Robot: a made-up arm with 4 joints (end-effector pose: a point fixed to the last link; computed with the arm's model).
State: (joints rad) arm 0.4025 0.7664 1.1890 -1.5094
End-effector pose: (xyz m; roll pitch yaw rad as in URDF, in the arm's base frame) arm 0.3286 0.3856 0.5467 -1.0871 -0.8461 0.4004
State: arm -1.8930 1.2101 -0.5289 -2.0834
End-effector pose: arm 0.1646 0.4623 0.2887 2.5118 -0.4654 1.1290
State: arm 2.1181 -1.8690 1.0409 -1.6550
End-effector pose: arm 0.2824 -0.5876 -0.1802 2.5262 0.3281 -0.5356
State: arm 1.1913 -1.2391 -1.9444 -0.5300
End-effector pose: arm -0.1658 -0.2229 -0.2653 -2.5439 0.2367 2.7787
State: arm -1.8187 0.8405 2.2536 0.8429
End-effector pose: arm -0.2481 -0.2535 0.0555 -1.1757 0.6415 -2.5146
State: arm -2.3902 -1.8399 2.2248 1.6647
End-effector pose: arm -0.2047 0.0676 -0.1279 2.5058 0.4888 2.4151
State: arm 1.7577 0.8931 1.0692 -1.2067
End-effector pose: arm 0.4542 0.3904 0.0075 -0.1682 0.4770 0.4352
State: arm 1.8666 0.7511 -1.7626 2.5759
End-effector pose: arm -0.3012 -0.1112 0.0745 -1.3682 -0.4328 -2.9978
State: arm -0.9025 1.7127 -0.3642 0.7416
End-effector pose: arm -0.1705 0.5998 0.2840 -0.2223 0.3304 1.3603
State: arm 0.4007 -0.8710 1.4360 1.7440
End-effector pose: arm 0.2563 -0.3104 0.6271 1.0689 -1.0731 -0.2170
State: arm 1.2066 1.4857 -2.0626 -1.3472
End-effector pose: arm -0.2968 -0.0057 0.2836 0.4741 0.2801 -2.6300
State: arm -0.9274 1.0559 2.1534 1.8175
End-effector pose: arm -0.2236 -0.1975 0.5474 -0.5112 -0.2882 -2.6186
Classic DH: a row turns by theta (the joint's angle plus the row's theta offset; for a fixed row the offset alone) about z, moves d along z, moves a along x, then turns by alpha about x. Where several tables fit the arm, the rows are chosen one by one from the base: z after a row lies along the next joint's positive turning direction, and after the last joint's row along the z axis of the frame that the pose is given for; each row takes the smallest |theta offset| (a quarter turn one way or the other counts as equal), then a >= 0, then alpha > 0; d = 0 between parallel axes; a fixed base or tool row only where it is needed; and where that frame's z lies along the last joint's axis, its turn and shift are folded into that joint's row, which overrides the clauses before.
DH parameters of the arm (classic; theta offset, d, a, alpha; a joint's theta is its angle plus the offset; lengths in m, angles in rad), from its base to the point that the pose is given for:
base (fixed): 0 0.176 0 -1.5708
joint 1: 0 -0.071 0.057 1.5708
joint 2: 0 0.113 0.22 1.5708
joint 3: 1.5708 -0.057 0.044 1.5708
joint 4: -1.5708 0.394 0.08 -1.5708
tool (fixed): -1.5708 0.198 0 0

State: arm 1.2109 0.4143 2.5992 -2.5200
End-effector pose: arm 0.4214 0.0139 0.3521 -1.3064 -1.1569 -1.0301
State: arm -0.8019 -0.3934 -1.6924 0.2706
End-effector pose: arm 0.5574 -0.1595 0.3074 0.7177 0.8800 0.0730
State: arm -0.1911 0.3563 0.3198 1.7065
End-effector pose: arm 0.5636 -0.0150 0.6196 1.6310 -0.4980 0.3864
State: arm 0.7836 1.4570 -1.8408 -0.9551
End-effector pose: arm -0.3353 0.1623 0.0986 0.9785 0.7226 -2.7805
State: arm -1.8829 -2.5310 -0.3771 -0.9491
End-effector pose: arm 0.0393 -0.6438 -0.1267 1.4312 0.6584 -0.7396
